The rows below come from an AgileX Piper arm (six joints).
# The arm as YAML. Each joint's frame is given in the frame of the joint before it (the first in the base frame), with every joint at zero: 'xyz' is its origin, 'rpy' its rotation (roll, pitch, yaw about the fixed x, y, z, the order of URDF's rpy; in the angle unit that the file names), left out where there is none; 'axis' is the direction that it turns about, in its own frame. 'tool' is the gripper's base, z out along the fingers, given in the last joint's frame.
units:
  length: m
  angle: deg
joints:
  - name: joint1
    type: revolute
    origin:
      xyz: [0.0, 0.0, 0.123]
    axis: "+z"
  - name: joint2
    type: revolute
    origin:
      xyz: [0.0, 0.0, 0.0]
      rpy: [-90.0, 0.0, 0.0]
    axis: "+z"
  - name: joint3
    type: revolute
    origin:
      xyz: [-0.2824, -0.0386, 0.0]
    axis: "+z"
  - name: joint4
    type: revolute
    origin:
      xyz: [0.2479, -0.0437, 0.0]
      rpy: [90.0, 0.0, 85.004]
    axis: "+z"
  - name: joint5
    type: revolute
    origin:
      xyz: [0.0, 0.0, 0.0]
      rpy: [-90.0, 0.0, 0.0]
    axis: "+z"
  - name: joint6
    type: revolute
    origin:
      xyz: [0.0, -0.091, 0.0]
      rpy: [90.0, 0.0, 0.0]
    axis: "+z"
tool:
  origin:
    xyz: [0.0, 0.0, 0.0]
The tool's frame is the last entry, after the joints.
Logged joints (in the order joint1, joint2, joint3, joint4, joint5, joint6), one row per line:
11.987 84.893 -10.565 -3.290 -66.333 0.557
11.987 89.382 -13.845 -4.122 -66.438 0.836
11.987 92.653 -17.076 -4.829 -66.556 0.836
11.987 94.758 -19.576 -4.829 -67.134 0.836
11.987 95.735 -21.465 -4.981 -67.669 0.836
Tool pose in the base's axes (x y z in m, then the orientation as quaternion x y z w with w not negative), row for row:
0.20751 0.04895 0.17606 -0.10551 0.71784 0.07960 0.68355
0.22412 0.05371 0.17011 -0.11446 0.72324 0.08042 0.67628
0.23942 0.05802 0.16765 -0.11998 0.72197 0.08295 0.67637
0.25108 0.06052 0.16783 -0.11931 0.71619 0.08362 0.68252
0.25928 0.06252 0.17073 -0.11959 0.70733 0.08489 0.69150
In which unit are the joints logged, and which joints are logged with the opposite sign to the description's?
The joints are logged in degrees. Opposite sign: joint6.
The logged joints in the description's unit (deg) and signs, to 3 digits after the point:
11.987 84.893 -10.565 -3.290 -66.333 -0.557
11.987 89.382 -13.845 -4.122 -66.438 -0.836
11.987 92.653 -17.076 -4.829 -66.556 -0.836
11.987 94.758 -19.576 -4.829 -67.134 -0.836
11.987 95.735 -21.465 -4.981 -67.669 -0.836

